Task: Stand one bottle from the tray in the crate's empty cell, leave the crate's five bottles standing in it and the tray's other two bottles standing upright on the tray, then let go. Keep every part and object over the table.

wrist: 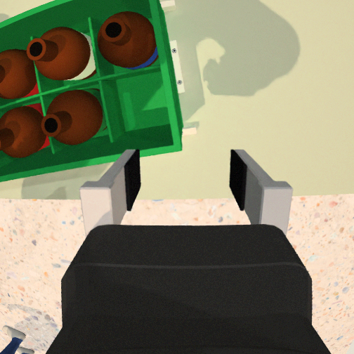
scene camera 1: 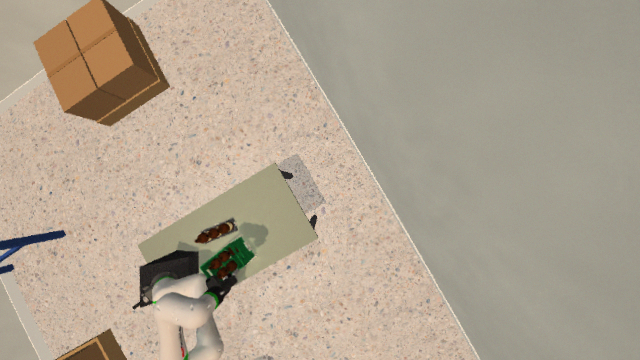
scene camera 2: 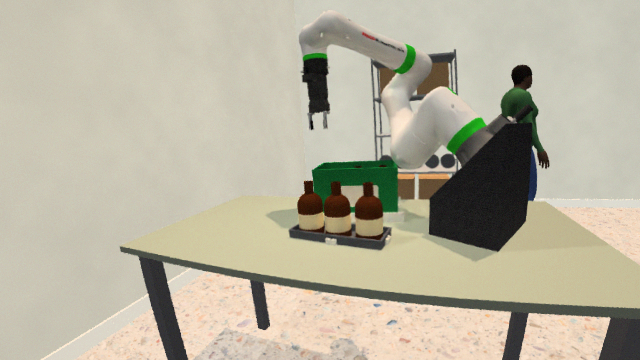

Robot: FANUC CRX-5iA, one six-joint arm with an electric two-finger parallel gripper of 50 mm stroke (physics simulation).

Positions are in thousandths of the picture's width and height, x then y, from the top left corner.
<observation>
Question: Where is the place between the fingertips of the gripper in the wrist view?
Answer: At 521, 473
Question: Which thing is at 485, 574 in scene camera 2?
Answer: A brown bottle.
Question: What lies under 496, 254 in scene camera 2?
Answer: The gripper.
</observation>
